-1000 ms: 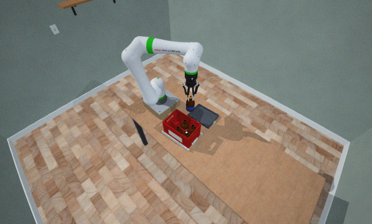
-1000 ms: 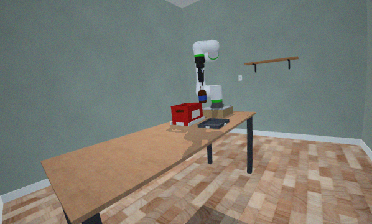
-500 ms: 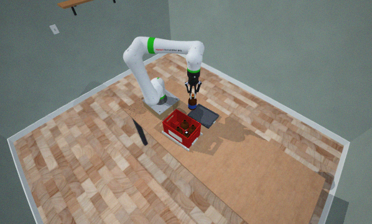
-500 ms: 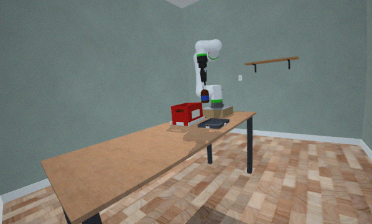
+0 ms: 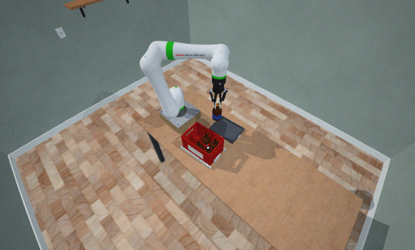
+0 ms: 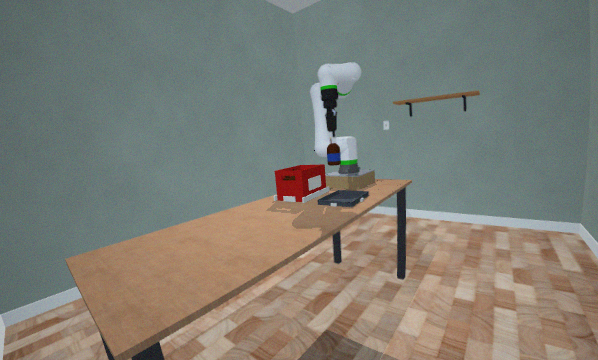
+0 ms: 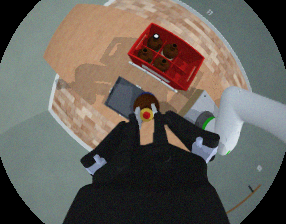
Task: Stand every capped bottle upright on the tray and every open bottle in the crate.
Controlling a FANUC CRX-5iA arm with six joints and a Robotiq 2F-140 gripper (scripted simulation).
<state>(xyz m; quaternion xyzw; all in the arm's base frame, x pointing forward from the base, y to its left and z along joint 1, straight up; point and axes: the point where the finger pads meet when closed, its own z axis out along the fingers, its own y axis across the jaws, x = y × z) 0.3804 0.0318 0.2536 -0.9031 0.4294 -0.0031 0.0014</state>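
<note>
Now: the capped brown bottle 70 mm below my hand. The rest, counted from my hand: crate (260 mm below, 220 mm to the right); then dark tray (330 mm below, 70 mm to the left, 70 mm ahead).
</note>
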